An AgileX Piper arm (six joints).
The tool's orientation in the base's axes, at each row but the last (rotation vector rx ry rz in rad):
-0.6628, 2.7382, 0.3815
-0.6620, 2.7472, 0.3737
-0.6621, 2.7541, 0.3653
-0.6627, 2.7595, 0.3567
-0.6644, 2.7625, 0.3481
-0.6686, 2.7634, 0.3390
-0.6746, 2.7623, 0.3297
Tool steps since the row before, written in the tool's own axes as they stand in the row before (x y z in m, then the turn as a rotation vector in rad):
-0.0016, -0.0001, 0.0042, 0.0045, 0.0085, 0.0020
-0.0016, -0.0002, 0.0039, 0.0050, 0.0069, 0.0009
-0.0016, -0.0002, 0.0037, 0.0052, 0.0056, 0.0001
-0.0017, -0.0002, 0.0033, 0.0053, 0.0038, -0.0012
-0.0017, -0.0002, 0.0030, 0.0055, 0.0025, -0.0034
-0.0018, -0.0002, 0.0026, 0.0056, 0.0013, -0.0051
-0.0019, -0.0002, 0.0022, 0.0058, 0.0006, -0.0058
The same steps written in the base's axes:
0.0023, 0.0019, -0.0033, -0.0074, 0.0061, -0.0018
0.0023, 0.0017, -0.0031, -0.0073, 0.0042, -0.0013
0.0023, 0.0016, -0.0029, -0.0071, 0.0028, -0.0008
0.0022, 0.0015, -0.0026, -0.0066, 0.0008, 0.0000
0.0022, 0.0014, -0.0023, -0.0066, -0.0011, 0.0018
0.0022, 0.0013, -0.0019, -0.0065, -0.0026, 0.0032
0.0022, 0.0012, -0.0015, -0.0065, -0.0035, 0.0037

